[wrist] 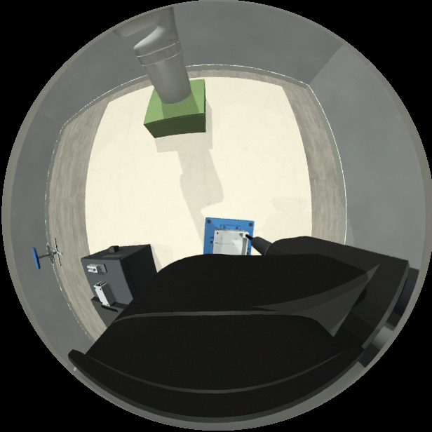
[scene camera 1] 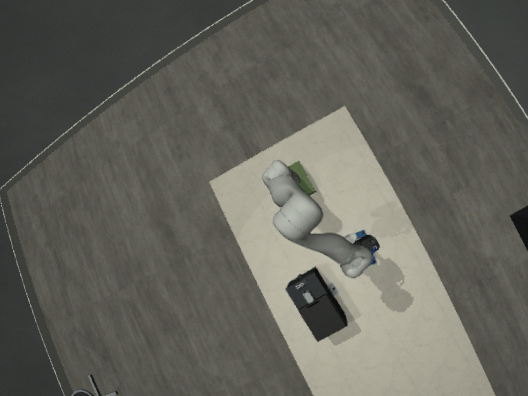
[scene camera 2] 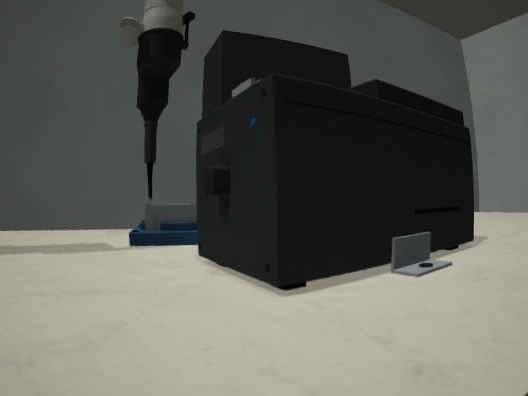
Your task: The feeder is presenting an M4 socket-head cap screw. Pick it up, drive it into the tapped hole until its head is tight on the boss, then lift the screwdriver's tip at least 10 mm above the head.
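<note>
My screwdriver (scene camera 2: 150, 198) (wrist: 247, 235) points straight down, its tip just above the left end of the pale grey housing (scene camera 2: 172, 215) (wrist: 227, 241) in scene camera 2. In the wrist view the tip is over the housing's upper right corner. A tiny pale speck at the tip looks like the screw (scene camera 2: 150, 201); its thread and head are too small to make out. The housing sits on a blue fixture (scene camera 2: 160, 238) (wrist: 207, 240). The tapped hole under the tip cannot be made out. The black screw feeder (scene camera 1: 325, 317) (scene camera 2: 370, 185) (wrist: 117, 270) stands apart from the fixture.
A small grey angle bracket (scene camera 1: 333, 289) (scene camera 2: 411, 254) is beside the feeder. The green block (scene camera 1: 304, 179) (wrist: 175, 124) is at the arm's base. The arm (scene camera 1: 330, 245) reaches over the pale table (scene camera 1: 425, 325). The feeder stands high between scene camera 2 and part of the fixture.
</note>
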